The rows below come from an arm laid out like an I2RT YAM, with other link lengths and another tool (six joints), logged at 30 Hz.
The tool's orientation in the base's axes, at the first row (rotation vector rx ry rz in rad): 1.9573 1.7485 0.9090
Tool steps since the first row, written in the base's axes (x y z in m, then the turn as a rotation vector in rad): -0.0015 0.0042 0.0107 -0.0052 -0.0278 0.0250; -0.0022 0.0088 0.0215 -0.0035 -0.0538 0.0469; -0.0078 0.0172 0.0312 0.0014 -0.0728 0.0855; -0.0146 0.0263 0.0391 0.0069 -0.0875 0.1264; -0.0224 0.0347 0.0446 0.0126 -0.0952 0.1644
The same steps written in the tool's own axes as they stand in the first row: 0.0064 0.0051 -0.0082 -0.0217 0.0170 -0.0258; 0.0133 0.0109 -0.0158 -0.0421 0.0369 -0.0444; 0.0235 0.0116 -0.0254 -0.0519 0.0688 -0.0720; 0.0339 0.0102 -0.0343 -0.0570 0.1019 -0.1002; 0.0431 0.0065 -0.0423 -0.0560 0.1321 -0.1252
